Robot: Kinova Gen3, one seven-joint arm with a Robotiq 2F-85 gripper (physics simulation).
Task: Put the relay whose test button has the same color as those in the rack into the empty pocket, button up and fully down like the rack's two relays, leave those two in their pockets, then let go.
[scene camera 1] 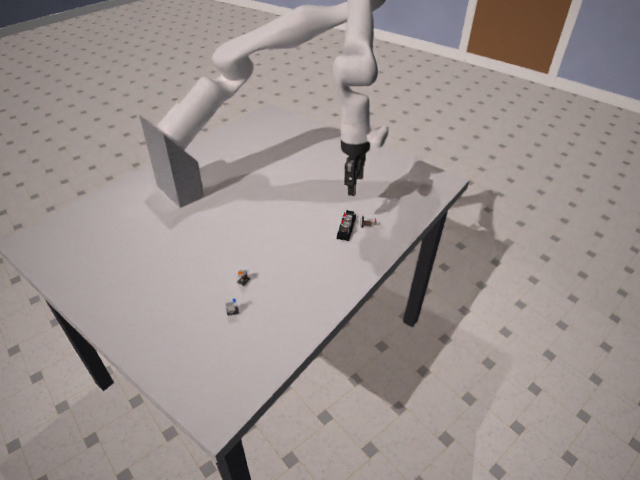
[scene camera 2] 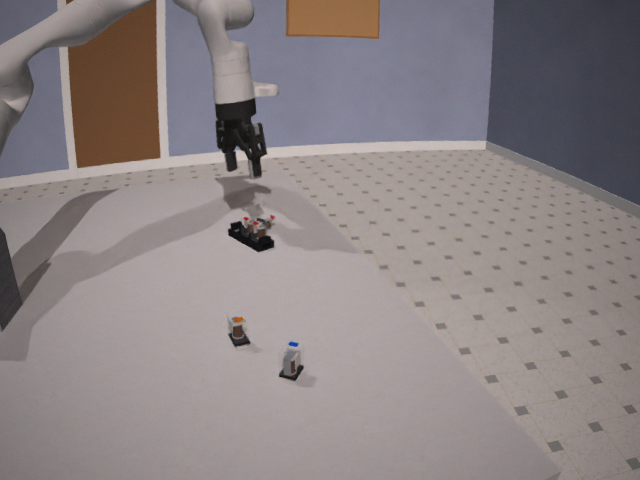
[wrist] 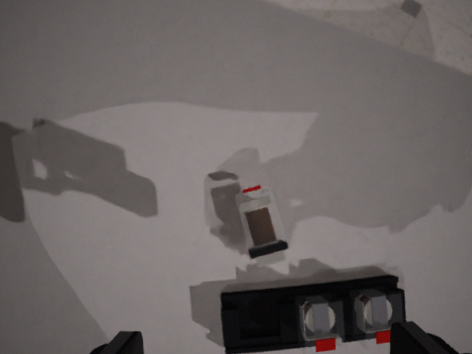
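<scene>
The loose relay with a red button (scene camera 1: 368, 222) (scene camera 2: 269, 222) (wrist: 261, 225) lies on its side on the table beside the black rack (scene camera 1: 343, 236) (scene camera 2: 265, 244) (wrist: 310, 288). Its black base faces the rack and its button points away. Two upright red-button relays (wrist: 320, 320) (wrist: 375, 311) sit in neighbouring pockets of the rack. The empty pocket (wrist: 257, 317) is at the rack's left end in the wrist view. My gripper (scene camera 1: 351, 193) (scene camera 2: 242, 172) (wrist: 266, 341) is open and empty, above the table near the rack. Its fingertips show at the wrist view's lower edge.
An orange-button relay (scene camera 1: 242, 277) (scene camera 2: 237, 330) and a blue-button relay (scene camera 1: 232, 308) (scene camera 2: 291, 363) stand upright on the table, well away from the rack. The table edge (scene camera 1: 382, 279) runs beyond the loose relay. The arm's grey mounting block (scene camera 1: 178, 173) stands across the table.
</scene>
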